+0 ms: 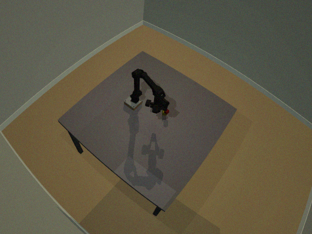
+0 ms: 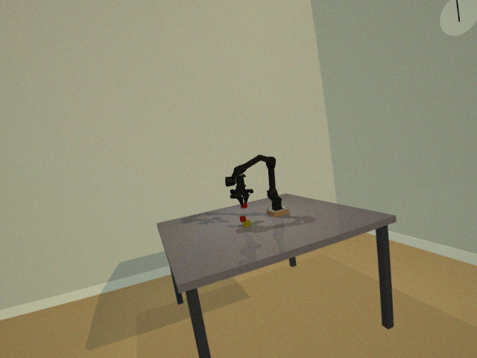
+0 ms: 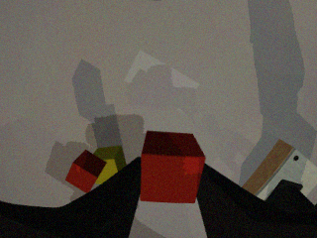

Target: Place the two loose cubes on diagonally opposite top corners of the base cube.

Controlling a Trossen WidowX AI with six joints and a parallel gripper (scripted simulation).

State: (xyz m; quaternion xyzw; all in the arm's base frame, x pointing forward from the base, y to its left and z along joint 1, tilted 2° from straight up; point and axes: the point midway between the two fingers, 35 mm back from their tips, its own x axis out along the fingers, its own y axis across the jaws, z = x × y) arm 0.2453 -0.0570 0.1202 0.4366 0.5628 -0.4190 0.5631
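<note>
My gripper tip is now 10 cm above the yellow base cube, 9 cm to the right of it and 5 cm short of it.
</note>
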